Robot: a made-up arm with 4 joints. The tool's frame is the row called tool. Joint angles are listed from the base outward.
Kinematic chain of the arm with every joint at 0, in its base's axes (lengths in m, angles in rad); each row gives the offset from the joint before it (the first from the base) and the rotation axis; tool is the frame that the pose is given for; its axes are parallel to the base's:
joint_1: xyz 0 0 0.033 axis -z
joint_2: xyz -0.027 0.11 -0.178 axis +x
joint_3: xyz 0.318 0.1 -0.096 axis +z
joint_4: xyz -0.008 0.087 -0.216 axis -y
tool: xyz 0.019 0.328 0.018
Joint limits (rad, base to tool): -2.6..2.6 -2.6..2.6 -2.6..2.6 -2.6..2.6
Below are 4 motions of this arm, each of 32 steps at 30 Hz.
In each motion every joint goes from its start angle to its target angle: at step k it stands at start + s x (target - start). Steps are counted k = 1, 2, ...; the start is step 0. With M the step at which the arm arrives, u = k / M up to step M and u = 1 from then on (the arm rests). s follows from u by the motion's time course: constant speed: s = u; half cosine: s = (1 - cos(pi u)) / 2; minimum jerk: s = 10 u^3 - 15 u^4 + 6 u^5.
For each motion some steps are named. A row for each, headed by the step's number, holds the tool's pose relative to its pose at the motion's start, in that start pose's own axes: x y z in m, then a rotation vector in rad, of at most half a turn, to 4 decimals.
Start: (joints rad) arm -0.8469 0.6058 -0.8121 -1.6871
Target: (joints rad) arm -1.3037 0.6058 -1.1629 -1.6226
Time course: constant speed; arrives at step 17
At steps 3, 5, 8, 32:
3: 0.0310 -0.0107 -0.0335 -0.0006 0.0191 -0.0345
5: 0.0512 -0.0196 -0.0559 -0.0011 0.0307 -0.0586
8: 0.0807 -0.0356 -0.0894 -0.0021 0.0462 -0.0960
32: 0.1618 -0.1028 -0.1880 -0.0085 0.0782 -0.2172

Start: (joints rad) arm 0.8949 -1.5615 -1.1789 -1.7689
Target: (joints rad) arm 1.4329 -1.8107 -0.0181 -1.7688
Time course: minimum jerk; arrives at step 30
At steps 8, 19, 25, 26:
8: 0.0611 -0.0226 -0.0438 -0.1248 0.0021 -0.0988
19: 0.2824 -0.3056 -0.2576 -0.7769 0.1716 -0.5808
25: 0.2963 -0.4569 -0.3157 -1.0207 0.3013 -0.7354
26: 0.2955 -0.4681 -0.3192 -1.0382 0.3121 -0.7458

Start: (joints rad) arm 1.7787 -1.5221 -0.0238 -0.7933
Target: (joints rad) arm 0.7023 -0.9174 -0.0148 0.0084
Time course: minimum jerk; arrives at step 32
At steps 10, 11, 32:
10: -0.0788 0.0340 0.0979 0.0708 -0.3344 0.0910
11: -0.1031 0.0414 0.1187 0.0885 -0.4187 0.1150
32: -0.6211 0.0763 0.1318 0.4133 -1.7808 0.6286

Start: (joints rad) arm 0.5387 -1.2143 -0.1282 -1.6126
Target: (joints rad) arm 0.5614 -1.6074 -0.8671 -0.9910
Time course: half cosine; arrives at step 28
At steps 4, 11, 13, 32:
4: 0.0090 -0.0073 0.0170 0.0375 -0.0326 -0.0184
11: 0.0549 -0.0639 0.1128 0.2412 -0.2326 -0.1452
13: 0.0691 -0.0917 0.1478 0.3133 -0.3140 -0.2024
32: 0.0987 -0.2732 0.3021 0.6247 -0.7574 -0.5596

